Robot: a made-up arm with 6 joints.
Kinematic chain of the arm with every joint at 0, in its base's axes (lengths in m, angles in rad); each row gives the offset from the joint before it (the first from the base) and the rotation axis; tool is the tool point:
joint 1: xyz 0 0 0.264 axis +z
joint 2: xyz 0 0 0 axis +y
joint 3: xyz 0 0 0.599 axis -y
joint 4: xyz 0 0 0 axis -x
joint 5: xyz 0.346 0 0 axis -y
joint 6: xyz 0 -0.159 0 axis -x
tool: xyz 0 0 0
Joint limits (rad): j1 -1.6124..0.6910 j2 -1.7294..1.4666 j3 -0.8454..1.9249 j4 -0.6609..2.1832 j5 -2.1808..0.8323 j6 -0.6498..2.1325
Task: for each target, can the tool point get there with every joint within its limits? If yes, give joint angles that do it. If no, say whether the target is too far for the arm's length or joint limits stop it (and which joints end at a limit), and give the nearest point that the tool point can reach.
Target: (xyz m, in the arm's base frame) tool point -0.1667 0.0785 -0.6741
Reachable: no: joint limits stop it (at a limit: joint 2, joint 3) | nearest point -0.7373 0.3472 -0.1389 | short by 0.827 m
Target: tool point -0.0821 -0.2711 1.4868
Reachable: no: too far | nearest point -0.0498 -0.2121 1.2179 | short by 0.277 m
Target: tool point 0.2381 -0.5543 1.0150
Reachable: yes | joints -1.1669 0.5304 0.7623 1.5776 -0.3887 1.1663
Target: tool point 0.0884 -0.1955 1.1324
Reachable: yes | joints -1.0004 -0.0879 0.2869 1.3736 0.1587 -0.2733
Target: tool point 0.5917 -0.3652 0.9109
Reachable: yes | joints -0.3547 0.9456 1.7029 0.5322 -1.5466 1.2150
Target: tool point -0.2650 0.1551 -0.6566
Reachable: no: joint limits stop it (at a limit: joint 2, joint 3) | nearest point -0.7034 0.4117 -0.1389 | short by 0.725 m
